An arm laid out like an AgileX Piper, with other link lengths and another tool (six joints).
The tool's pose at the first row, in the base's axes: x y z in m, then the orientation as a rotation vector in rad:
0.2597 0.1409 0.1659 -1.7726 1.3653 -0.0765
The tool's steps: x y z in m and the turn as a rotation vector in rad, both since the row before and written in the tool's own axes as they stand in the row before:
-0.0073 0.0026 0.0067 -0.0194 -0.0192 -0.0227
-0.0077 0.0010 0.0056 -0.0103 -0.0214 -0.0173
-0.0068 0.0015 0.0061 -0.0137 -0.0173 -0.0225
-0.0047 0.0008 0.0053 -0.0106 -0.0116 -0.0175
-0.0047 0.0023 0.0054 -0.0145 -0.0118 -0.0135
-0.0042 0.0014 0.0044 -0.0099 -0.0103 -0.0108
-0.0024 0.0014 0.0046 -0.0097 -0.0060 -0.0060
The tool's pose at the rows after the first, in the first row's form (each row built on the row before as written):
0.2583 0.1507 0.1632 -1.8008 1.3365 -0.0586
0.2571 0.1602 0.1624 -1.8169 1.3085 -0.0418
0.2559 0.1692 0.1606 -1.8398 1.2792 -0.0293
0.2555 0.1761 0.1588 -1.8577 1.2575 -0.0213
0.2539 0.1829 0.1559 -1.8762 1.2401 -0.0085
0.2526 0.1887 0.1540 -1.8892 1.2251 0.0015
0.2523 0.1933 0.1512 -1.9000 1.2174 0.0099

